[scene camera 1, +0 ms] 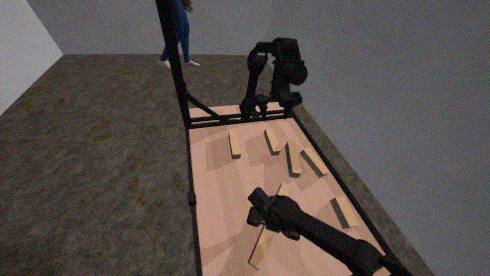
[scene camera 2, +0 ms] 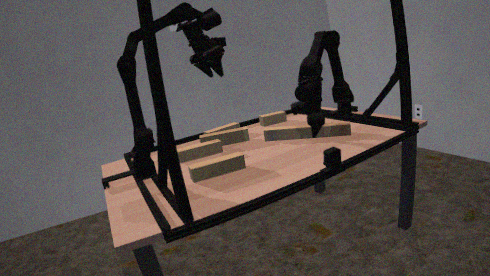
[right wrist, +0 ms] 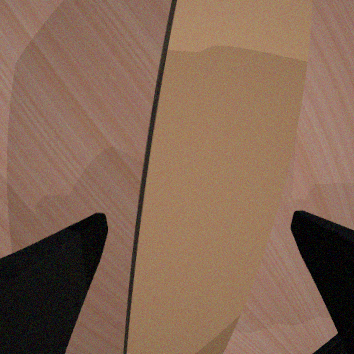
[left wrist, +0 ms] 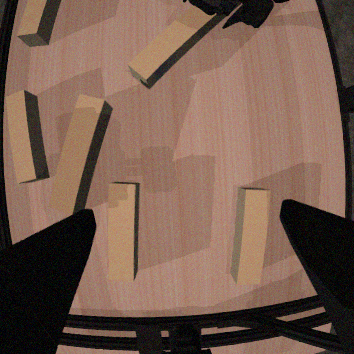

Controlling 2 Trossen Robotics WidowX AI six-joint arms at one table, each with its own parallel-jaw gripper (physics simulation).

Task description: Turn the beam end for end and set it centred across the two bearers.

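Pixels of known places: left gripper, fingertip midpoint: [scene camera 1: 274, 119] [scene camera 2: 217, 76] [left wrist: 188, 214]; right gripper, fingertip midpoint: [scene camera 2: 312, 132] [right wrist: 201, 222] [left wrist: 203, 13]; left arm's base, link origin: [scene camera 1: 245, 116] [scene camera 2: 145, 175] [left wrist: 184, 335]; right arm's base, link origin: [scene camera 2: 345, 114].
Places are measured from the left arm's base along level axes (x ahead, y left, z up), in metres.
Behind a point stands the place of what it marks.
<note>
The long pale beam [scene camera 1: 261, 250] @[x 0.703, y -0.153, z 0.025 m] [scene camera 2: 285, 133] @[x 0.545, y -0.023, z 0.007 m] [left wrist: 167, 50] @[x 0.536, y 0.000, z 0.025 m] [right wrist: 220, 175] @[x 0.613, y -0.062, z 0.025 m] lies slantwise on the table; no end markings can be made out. My right gripper [scene camera 1: 271, 226] @[x 0.637, y -0.076, z -0.004 m] [scene camera 2: 316, 131] @[x 0.637, y -0.076, z -0.004 m] [right wrist: 201, 222] @[x 0.637, y -0.076, z -0.004 m] is open, low over the beam's middle, one finger on each side. Two parallel bearers stand near the left arm's base: one [scene camera 1: 234, 144] @[x 0.229, y -0.132, z 0.025 m] [scene camera 2: 217, 168] @[x 0.201, y -0.148, z 0.005 m] [left wrist: 252, 235] @[x 0.215, y -0.124, z 0.025 m] and the other [scene camera 1: 272, 142] @[x 0.255, y 0.084, z 0.025 m] [scene camera 2: 200, 150] @[x 0.230, y 0.074, z 0.009 m] [left wrist: 121, 232] @[x 0.235, y 0.093, z 0.025 m], with a gap between them. My left gripper [scene camera 2: 216, 75] @[x 0.311, y -0.005, z 0.266 m] [left wrist: 188, 214] @[x 0.311, y -0.005, z 0.266 m] is open and empty, high above the bearers. Its fingertips are unclear in scene camera 1.
Beside the bearers lie two more blocks, one [scene camera 1: 293, 161] @[x 0.398, y 0.142, z 0.031 m] [scene camera 2: 227, 136] @[x 0.374, y 0.137, z 0.015 m] [left wrist: 77, 150] @[x 0.374, y 0.156, z 0.031 m] and a second [scene camera 1: 314, 163] @[x 0.431, y 0.261, z 0.022 m] [left wrist: 22, 137] @[x 0.409, y 0.270, z 0.025 m]. A third block [scene camera 1: 346, 211] @[x 0.684, y 0.263, z 0.028 m] [scene camera 2: 272, 118] @[x 0.665, y 0.245, z 0.011 m] [left wrist: 35, 22] @[x 0.642, y 0.257, z 0.028 m] lies near the table's far edge. Black rails and posts frame the table [scene camera 2: 280, 172] @[x 0.339, y -0.274, z -0.019 m].
</note>
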